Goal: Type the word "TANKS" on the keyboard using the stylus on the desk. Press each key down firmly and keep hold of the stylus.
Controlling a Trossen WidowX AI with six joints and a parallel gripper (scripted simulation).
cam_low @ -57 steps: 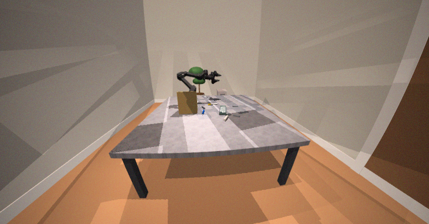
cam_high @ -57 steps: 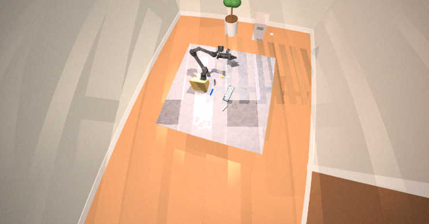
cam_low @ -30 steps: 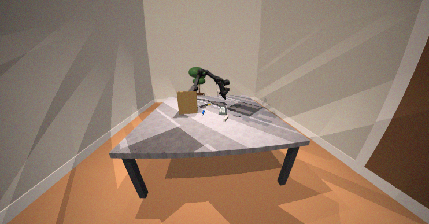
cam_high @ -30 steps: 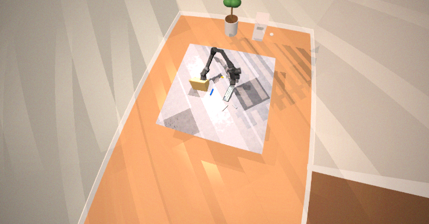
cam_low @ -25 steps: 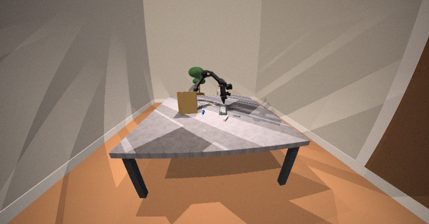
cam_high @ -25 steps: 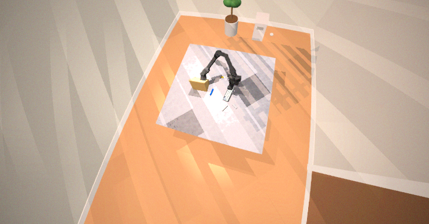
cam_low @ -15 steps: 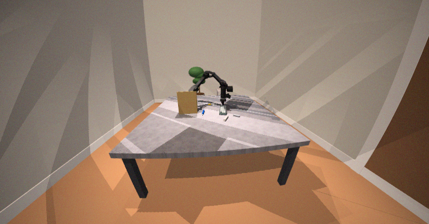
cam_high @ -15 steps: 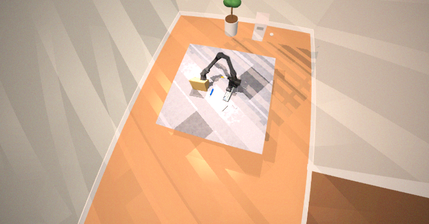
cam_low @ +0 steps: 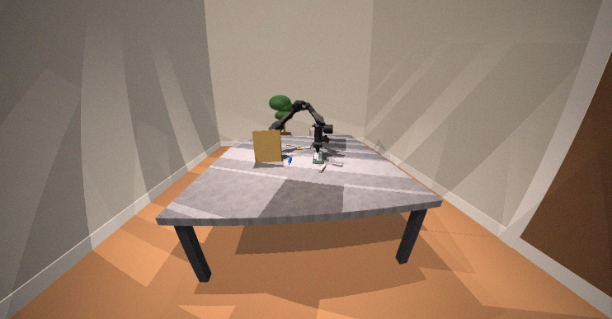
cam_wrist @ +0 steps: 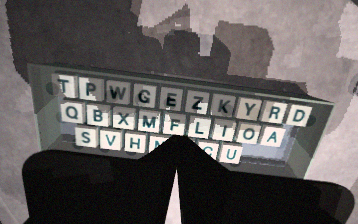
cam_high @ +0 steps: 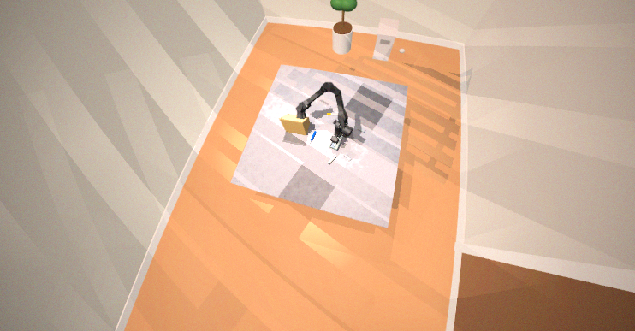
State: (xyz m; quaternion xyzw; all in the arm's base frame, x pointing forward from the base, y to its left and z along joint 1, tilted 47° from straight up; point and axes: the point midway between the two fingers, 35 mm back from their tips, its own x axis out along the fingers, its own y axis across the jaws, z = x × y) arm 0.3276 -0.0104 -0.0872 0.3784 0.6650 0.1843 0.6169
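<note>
Right now the blue stylus is 220 mm behind my gripper tip, 50 mm to the right of it and 30 mm below it. The rest, counted from my gripper tip: grey stylus tip 230 mm behind, 80 mm to the right, 30 mm below.
</note>
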